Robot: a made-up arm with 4 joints. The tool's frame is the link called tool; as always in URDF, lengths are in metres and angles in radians. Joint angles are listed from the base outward.
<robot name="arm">
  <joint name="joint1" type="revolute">
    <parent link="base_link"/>
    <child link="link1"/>
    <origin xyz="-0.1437 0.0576 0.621"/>
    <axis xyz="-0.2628 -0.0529 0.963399"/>
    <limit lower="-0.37" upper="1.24"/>
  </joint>
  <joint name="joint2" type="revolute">
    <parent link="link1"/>
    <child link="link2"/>
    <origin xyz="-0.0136 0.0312 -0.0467"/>
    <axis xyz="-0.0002 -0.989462 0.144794"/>
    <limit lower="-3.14" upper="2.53"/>
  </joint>
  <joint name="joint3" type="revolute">
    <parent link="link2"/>
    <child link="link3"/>
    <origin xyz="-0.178 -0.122 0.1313"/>
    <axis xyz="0 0 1"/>
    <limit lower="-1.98" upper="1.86"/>
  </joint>
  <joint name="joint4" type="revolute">
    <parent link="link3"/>
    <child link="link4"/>
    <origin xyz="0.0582 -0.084 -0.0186"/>
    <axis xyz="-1 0 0"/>
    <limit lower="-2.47" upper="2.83"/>
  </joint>
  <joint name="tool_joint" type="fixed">
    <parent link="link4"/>
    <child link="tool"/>
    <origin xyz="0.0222 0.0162 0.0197" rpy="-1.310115 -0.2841 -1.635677"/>
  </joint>
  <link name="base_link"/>
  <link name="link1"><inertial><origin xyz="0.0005 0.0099 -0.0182"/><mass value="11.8"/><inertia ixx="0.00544" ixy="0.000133" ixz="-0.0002" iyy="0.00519" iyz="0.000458" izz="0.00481"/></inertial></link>
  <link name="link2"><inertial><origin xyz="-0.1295 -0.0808 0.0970"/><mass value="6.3"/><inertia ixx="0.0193" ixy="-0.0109" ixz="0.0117" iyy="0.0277" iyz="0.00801" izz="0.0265"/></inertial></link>
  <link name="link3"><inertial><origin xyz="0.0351 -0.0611 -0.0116"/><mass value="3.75"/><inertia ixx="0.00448" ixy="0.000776" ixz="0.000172" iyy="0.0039" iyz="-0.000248" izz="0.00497"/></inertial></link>
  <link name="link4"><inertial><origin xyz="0.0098 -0.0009 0.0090"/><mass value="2.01"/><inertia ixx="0.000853" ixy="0" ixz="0" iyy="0.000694" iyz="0" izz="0.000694"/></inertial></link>
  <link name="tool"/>
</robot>
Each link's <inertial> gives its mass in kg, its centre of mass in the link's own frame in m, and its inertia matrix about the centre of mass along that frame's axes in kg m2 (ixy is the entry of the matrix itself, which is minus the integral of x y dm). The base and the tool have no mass. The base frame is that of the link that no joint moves.
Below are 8 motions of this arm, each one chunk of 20 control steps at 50 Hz.
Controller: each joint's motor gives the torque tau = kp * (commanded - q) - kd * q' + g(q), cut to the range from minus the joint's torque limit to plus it. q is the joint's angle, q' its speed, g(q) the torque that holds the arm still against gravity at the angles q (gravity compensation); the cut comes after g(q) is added. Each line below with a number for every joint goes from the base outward.
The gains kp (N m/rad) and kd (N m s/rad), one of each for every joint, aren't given. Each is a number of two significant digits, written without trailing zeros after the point. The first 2 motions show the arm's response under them.
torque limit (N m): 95 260 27 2.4
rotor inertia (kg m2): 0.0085 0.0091 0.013 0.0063
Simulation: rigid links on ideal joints. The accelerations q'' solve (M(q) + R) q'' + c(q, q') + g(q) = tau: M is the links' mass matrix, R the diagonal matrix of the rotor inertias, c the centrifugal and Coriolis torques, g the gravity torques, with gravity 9.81 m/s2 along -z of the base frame. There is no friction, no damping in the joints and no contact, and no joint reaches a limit. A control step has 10 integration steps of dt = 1/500 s. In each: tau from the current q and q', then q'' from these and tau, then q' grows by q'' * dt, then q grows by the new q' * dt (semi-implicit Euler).
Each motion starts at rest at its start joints. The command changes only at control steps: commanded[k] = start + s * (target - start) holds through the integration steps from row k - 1 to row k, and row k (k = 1, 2, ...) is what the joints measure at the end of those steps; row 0 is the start. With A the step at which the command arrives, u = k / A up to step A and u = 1 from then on. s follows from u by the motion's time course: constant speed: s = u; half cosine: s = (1 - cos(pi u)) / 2; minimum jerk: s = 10 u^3 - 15 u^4 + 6 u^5; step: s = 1 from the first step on.
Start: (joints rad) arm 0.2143 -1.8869 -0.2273 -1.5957
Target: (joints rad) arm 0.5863 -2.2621 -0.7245 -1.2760
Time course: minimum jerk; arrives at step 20
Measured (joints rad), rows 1 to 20:
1: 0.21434 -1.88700 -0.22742 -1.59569
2: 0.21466 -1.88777 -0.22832 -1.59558
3: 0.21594 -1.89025 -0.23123 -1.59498
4: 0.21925 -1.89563 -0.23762 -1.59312
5: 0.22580 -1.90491 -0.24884 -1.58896
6: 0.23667 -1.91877 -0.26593 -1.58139
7: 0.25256 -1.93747 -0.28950 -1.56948
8: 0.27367 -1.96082 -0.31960 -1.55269
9: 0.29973 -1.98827 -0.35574 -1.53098
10: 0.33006 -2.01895 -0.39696 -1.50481
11: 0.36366 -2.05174 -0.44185 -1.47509
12: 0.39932 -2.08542 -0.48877 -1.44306
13: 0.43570 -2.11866 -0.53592 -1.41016
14: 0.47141 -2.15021 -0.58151 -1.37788
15: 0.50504 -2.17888 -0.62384 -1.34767
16: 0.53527 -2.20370 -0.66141 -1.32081
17: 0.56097 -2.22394 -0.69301 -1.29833
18: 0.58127 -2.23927 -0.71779 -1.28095
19: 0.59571 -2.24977 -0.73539 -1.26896
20: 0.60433 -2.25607 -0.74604 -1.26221
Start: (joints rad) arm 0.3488 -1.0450 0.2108 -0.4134
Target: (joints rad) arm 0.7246 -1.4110 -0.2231 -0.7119
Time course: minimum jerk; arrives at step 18
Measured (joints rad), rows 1 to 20:
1: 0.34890 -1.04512 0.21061 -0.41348
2: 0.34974 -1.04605 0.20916 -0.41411
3: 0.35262 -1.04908 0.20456 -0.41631
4: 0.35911 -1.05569 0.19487 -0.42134
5: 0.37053 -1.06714 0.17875 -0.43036
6: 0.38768 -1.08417 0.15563 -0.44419
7: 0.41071 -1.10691 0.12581 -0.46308
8: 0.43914 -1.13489 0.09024 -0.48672
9: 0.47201 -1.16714 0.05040 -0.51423
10: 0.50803 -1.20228 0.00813 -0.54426
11: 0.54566 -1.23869 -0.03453 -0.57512
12: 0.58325 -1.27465 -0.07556 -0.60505
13: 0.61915 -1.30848 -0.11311 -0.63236
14: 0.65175 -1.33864 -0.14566 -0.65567
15: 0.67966 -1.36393 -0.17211 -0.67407
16: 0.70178 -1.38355 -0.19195 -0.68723
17: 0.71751 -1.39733 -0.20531 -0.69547
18: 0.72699 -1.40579 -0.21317 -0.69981
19: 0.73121 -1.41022 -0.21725 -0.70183
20: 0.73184 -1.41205 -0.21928 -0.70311
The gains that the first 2 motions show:
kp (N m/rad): 280 560 53 5.3
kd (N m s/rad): 12 25 2.3 0.25
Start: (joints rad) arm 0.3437 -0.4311 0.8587 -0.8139
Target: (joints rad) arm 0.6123 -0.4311 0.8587 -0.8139
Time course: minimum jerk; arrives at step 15
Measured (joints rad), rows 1 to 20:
1: 0.34391 -0.43106 0.85871 -0.81392
2: 0.34539 -0.43086 0.85873 -0.81401
3: 0.34978 -0.43043 0.85877 -0.81422
4: 0.35861 -0.42988 0.85877 -0.81454
5: 0.37285 -0.42936 0.85870 -0.81489
6: 0.39269 -0.42898 0.85852 -0.81520
7: 0.41754 -0.42884 0.85820 -0.81539
8: 0.44612 -0.42897 0.85776 -0.81542
9: 0.47669 -0.42936 0.85727 -0.81529
10: 0.50725 -0.42997 0.85683 -0.81499
11: 0.53576 -0.43073 0.85655 -0.81455
12: 0.56045 -0.43154 0.85651 -0.81403
13: 0.58001 -0.43231 0.85673 -0.81349
14: 0.59389 -0.43290 0.85715 -0.81299
15: 0.60253 -0.43318 0.85768 -0.81265
16: 0.60736 -0.43308 0.85819 -0.81252
17: 0.60987 -0.43273 0.85858 -0.81261
18: 0.61109 -0.43229 0.85879 -0.81284
19: 0.61167 -0.43190 0.85887 -0.81312
20: 0.61194 -0.43160 0.85885 -0.81339

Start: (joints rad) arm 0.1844 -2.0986 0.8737 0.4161
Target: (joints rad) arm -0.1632 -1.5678 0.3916 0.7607
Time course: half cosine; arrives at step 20
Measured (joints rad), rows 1 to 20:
1: 0.18403 -2.09779 0.87356 0.41630
2: 0.18238 -2.09437 0.87249 0.41747
3: 0.17843 -2.08679 0.86895 0.42082
4: 0.17140 -2.07417 0.86129 0.42741
5: 0.16083 -2.05625 0.84834 0.43782
6: 0.14655 -2.03317 0.82953 0.45215
7: 0.12870 -2.00536 0.80492 0.47008
8: 0.10765 -1.97342 0.77505 0.49107
9: 0.08391 -1.93810 0.74078 0.51446
10: 0.05813 -1.90021 0.70318 0.53957
11: 0.03100 -1.86068 0.66339 0.56573
12: 0.00325 -1.82044 0.62261 0.59228
13: -0.02441 -1.78046 0.58201 0.61863
14: -0.05125 -1.74170 0.54270 0.64420
15: -0.07660 -1.70510 0.50574 0.66845
16: -0.09982 -1.67157 0.47208 0.69084
17: -0.12033 -1.64194 0.44255 0.71088
18: -0.13762 -1.61695 0.41785 0.72810
19: -0.15124 -1.59724 0.39853 0.74207
20: -0.16086 -1.58333 0.38501 0.75240

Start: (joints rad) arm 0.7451 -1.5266 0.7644 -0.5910
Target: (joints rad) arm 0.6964 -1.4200 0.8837 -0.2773
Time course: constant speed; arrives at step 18
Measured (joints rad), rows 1 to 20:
1: 0.74457 -1.52517 0.76590 -0.58885
2: 0.74317 -1.52194 0.76948 -0.58240
3: 0.74108 -1.51747 0.77456 -0.57151
4: 0.73860 -1.51228 0.78048 -0.55705
5: 0.73594 -1.50670 0.78681 -0.54023
6: 0.73322 -1.50094 0.79333 -0.52211
7: 0.73049 -1.49509 0.79992 -0.50350
8: 0.72776 -1.48920 0.80656 -0.48489
9: 0.72505 -1.48329 0.81320 -0.46652
10: 0.72234 -1.47738 0.81985 -0.44847
11: 0.71964 -1.47146 0.82650 -0.43071
12: 0.71693 -1.46554 0.83314 -0.41315
13: 0.71423 -1.45961 0.83977 -0.39572
14: 0.71152 -1.45369 0.84640 -0.37836
15: 0.70881 -1.44777 0.85303 -0.36101
16: 0.70611 -1.44185 0.85965 -0.34366
17: 0.70340 -1.43593 0.86627 -0.32629
18: 0.70069 -1.43001 0.87290 -0.30889
19: 0.69854 -1.42548 0.87809 -0.29349
20: 0.69729 -1.42276 0.88123 -0.28226

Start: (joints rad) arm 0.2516 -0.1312 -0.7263 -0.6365
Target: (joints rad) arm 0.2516 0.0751 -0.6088 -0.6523
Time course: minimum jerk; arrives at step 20
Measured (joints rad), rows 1 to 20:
1: 0.25161 -0.13115 -0.72626 -0.63649
2: 0.25165 -0.13076 -0.72598 -0.63639
3: 0.25179 -0.12947 -0.72507 -0.63615
4: 0.25203 -0.12663 -0.72307 -0.63577
5: 0.25237 -0.12165 -0.71966 -0.63535
6: 0.25275 -0.11413 -0.71469 -0.63505
7: 0.25310 -0.10393 -0.70818 -0.63505
8: 0.25334 -0.09113 -0.70033 -0.63549
9: 0.25343 -0.07602 -0.69144 -0.63644
10: 0.25332 -0.05908 -0.68187 -0.63792
11: 0.25303 -0.04092 -0.67198 -0.63987
12: 0.25259 -0.02224 -0.66213 -0.64218
13: 0.25204 -0.00378 -0.65267 -0.64470
14: 0.25146 0.01374 -0.64388 -0.64727
15: 0.25089 0.02966 -0.63602 -0.64975
16: 0.25041 0.04343 -0.62929 -0.65199
17: 0.25004 0.05465 -0.62382 -0.65387
18: 0.24981 0.06313 -0.61963 -0.65529
19: 0.24972 0.06894 -0.61664 -0.65620
20: 0.24978 0.07242 -0.61463 -0.65656

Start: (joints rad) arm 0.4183 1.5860 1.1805 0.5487
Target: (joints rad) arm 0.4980 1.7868 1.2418 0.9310
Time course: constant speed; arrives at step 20
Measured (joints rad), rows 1 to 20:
1: 0.41814 1.58840 1.18073 0.55037
2: 0.41888 1.59361 1.18258 0.55635
3: 0.42094 1.60091 1.18582 0.56748
4: 0.42421 1.60957 1.18955 0.58312
5: 0.42834 1.61903 1.19310 0.60191
6: 0.43299 1.62893 1.19618 0.62244
7: 0.43784 1.63902 1.19883 0.64358
8: 0.44267 1.64918 1.20123 0.66461
9: 0.44736 1.65934 1.20360 0.68517
10: 0.45185 1.66946 1.20608 0.70519
11: 0.45613 1.67955 1.20877 0.72475
12: 0.46024 1.68961 1.21166 0.74399
13: 0.46423 1.69964 1.21473 0.76304
14: 0.46814 1.70966 1.21791 0.78203
15: 0.47202 1.71968 1.22115 0.80100
16: 0.47589 1.72969 1.22439 0.82000
17: 0.47979 1.73971 1.22761 0.83904
18: 0.48372 1.74973 1.23078 0.85812
19: 0.48767 1.75976 1.23390 0.87722
20: 0.49165 1.76980 1.23699 0.89634

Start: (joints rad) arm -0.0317 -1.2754 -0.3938 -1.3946
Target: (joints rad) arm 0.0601 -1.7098 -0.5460 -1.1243
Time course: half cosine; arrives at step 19
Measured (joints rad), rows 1 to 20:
1: -0.03192 -1.27610 -0.39428 -1.39450
2: -0.03240 -1.27897 -0.39611 -1.39398
3: -0.03262 -1.28534 -0.39981 -1.39237
4: -0.03195 -1.29609 -0.40542 -1.38879
5: -0.02994 -1.31162 -0.41273 -1.38236
6: -0.02638 -1.33191 -0.42141 -1.37248
7: -0.02129 -1.35661 -0.43116 -1.35890
8: -0.01484 -1.38513 -0.44169 -1.34180
9: -0.00729 -1.41669 -0.45278 -1.32167
10: 0.00104 -1.45040 -0.46419 -1.29921
11: 0.00986 -1.48531 -0.47569 -1.27525
12: 0.01885 -1.52044 -0.48699 -1.25064
13: 0.02773 -1.55481 -0.49783 -1.22619
14: 0.03622 -1.58748 -0.50792 -1.20267
15: 0.04407 -1.61755 -0.51697 -1.18077
16: 0.05105 -1.64421 -0.52474 -1.16109
17: 0.05698 -1.66672 -0.53104 -1.14415
18: 0.06170 -1.68447 -0.53570 -1.13041
19: 0.06508 -1.69699 -0.53862 -1.12022
20: 0.06693 -1.70456 -0.54028 -1.11381

